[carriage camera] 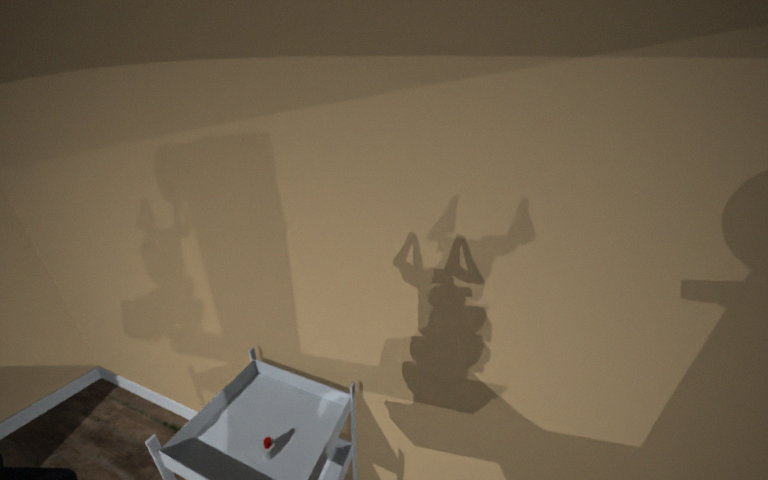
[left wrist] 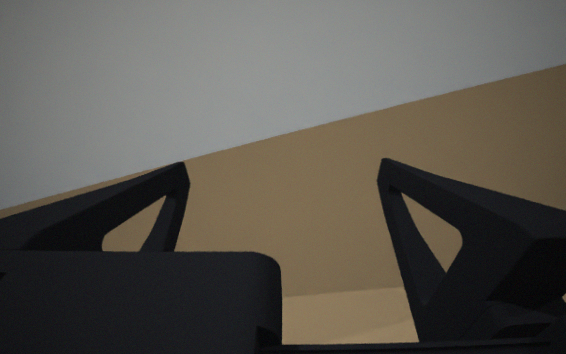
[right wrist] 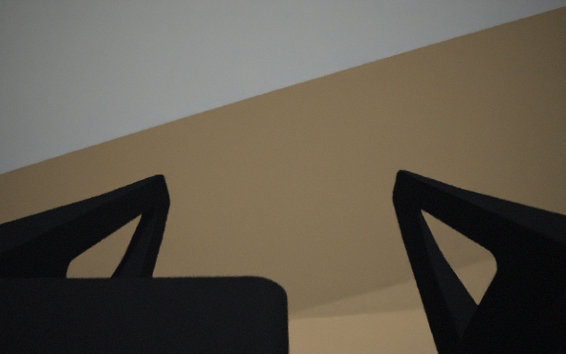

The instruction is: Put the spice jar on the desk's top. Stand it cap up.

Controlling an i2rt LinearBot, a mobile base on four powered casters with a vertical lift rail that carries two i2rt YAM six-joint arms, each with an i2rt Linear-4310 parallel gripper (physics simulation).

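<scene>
The spice jar, small and pale with a red cap, stands cap up on the top tray of a grey-white trolley at the bottom of the carriage view. My left gripper is open and empty, with wall and ceiling beyond its fingers. My right gripper is open and empty too, facing the same wall. Neither gripper is near the jar. The desk does not show in these views.
The trolley has raised rims and corner posts and stands by the tan wall. A brown floor with a white baseboard lies at the bottom left. Shadows of the arms fall on the wall. A dark part shows in the bottom left corner.
</scene>
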